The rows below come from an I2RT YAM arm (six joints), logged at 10 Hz.
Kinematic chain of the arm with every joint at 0, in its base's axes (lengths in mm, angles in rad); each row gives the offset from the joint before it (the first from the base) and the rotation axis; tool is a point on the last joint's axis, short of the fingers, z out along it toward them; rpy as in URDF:
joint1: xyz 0 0 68 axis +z
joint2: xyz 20 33.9 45.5 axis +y
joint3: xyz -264 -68.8 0 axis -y
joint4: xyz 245 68.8 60 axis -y
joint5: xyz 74 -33.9 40.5 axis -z
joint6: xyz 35.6 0 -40.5 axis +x
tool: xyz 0 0 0 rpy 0 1.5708 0
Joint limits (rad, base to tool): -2.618..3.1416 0..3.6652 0..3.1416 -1.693..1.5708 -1.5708..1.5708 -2.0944..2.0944
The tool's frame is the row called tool.
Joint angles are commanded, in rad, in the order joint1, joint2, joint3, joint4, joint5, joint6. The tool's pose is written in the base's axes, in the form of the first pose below.
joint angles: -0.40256, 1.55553, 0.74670, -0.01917, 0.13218, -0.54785
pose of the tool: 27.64, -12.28, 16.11; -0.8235, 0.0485, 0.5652; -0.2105, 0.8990, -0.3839; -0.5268, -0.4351, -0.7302
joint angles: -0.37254, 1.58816, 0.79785, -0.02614, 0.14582, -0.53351
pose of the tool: 29.10, -11.93, 16.60; -0.8147, 0.0447, 0.5782; -0.2218, 0.8972, -0.3820; -0.5358, -0.4394, -0.7210
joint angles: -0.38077, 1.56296, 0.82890, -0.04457, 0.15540, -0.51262
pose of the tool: 29.29, -12.32, 18.12; -0.7984, 0.0893, 0.5954; -0.2023, 0.8916, -0.4051; -0.5671, -0.4439, -0.6938
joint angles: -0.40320, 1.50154, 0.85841, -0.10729, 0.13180, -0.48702
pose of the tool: 28.67, -12.74, 20.34; -0.7777, 0.1283, 0.6153; -0.1726, 0.8977, -0.4054; -0.6044, -0.4215, -0.6760
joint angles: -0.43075, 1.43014, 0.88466, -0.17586, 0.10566, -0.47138
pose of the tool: 27.62, -13.11, 22.68; -0.7559, 0.1616, 0.6345; -0.1496, 0.9008, -0.4076; -0.6374, -0.4031, -0.6567
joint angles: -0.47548, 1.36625, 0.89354, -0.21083, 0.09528, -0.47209
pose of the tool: 26.22, -13.88, 24.48; -0.7371, 0.2089, 0.6427; -0.1296, 0.8896, -0.4379; -0.6632, -0.4061, -0.6287
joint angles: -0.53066, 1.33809, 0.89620, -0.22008, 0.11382, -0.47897
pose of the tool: 25.02, -15.15, 25.26; -0.7378, 0.2705, 0.6184; -0.0979, 0.8636, -0.4946; -0.6678, -0.4255, -0.6107
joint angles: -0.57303, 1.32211, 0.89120, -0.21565, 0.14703, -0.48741
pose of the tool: 24.07, -16.15, 25.58; -0.7445, 0.3236, 0.5840; -0.0710, 0.8314, -0.5512; -0.6639, -0.4518, -0.5959
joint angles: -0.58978, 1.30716, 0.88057, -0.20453, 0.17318, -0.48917
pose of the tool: 23.52, -16.48, 25.73; -0.7446, 0.3552, 0.5651; -0.0586, 0.8085, -0.5855; -0.6649, -0.4691, -0.5812
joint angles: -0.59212, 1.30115, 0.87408, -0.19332, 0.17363, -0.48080
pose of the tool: 23.41, -16.49, 25.77; -0.7359, 0.3677, 0.5686; -0.0540, 0.8051, -0.5906; -0.6750, -0.4654, -0.5726
